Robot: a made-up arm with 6 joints.
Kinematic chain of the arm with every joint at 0, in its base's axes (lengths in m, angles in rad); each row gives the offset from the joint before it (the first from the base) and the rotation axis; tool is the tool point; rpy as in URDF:
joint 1: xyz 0 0 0.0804 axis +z
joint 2: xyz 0 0 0 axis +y
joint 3: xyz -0.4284 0 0.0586 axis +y
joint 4: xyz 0.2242 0 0.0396 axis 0.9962 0 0.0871
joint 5: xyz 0 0 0 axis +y
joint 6: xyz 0.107 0 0.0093 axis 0.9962 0 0.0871
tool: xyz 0 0 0 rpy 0 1.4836 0
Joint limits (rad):
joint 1: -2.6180..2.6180
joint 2: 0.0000..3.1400
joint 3: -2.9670..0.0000
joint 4: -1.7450..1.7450
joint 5: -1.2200..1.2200
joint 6: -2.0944..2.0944
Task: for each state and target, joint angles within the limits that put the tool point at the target. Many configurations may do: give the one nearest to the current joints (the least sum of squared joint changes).
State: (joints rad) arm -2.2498 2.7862 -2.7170 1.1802 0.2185 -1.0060
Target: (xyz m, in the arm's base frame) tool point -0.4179 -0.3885 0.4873
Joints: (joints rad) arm -2.4802 2.0673 -2.1852 1.0793 0.5543 -1.0060
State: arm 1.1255 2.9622 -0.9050 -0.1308 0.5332 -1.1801
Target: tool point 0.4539 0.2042 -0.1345
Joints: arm 0.4386 2.7658 -1.4072 -0.1980 0.3831 -1.1801
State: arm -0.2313 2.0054 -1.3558 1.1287 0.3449 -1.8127
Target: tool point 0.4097 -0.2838 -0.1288
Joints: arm -0.6506 2.7428 -1.3024 1.1170 0.2327 -1.8127
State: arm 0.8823 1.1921 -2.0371 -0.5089 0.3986 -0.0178
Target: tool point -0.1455 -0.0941 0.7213
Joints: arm 0.4781 0.7381 -1.9476 -0.4194 0.3891 -0.0178
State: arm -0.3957 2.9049 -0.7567 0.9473 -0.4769 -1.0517
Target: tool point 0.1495 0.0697 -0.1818
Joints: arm 0.4336 3.1357 -0.5116 0.9486 0.0045 -1.0517
